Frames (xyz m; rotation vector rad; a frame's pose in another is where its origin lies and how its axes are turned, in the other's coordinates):
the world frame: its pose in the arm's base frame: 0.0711 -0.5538 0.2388 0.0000 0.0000 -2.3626
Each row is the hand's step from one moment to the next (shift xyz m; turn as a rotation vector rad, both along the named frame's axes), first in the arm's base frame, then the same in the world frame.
Working: the arm's base frame: its pose in the world frame: -0.3385 -0.4440 -0.2388 0.0000 0.0000 2.3626

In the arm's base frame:
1: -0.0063 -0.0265 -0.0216 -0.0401 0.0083 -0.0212
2: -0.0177 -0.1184 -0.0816 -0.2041 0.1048 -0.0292
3: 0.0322 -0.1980 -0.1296 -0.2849 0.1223 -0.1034
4: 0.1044 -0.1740 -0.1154 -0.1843 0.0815 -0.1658
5: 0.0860 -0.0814 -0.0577 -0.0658 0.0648 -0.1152
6: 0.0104 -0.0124 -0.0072 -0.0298 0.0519 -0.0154
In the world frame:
1: 0.0231 0.0144 -0.0216 0.0227 -0.0341 -0.0212
2: 0.0958 0.0718 -0.0816 0.0716 -0.2180 -0.0292
3: 0.1162 0.1635 -0.1296 0.1168 -0.2872 -0.1034
4: 0.0480 0.1972 -0.1154 0.0739 -0.1875 -0.1658
5: -0.0040 0.1183 -0.0577 0.0013 -0.0923 -0.1152
6: 0.0013 0.0161 -0.0072 -0.0153 -0.0579 -0.0154

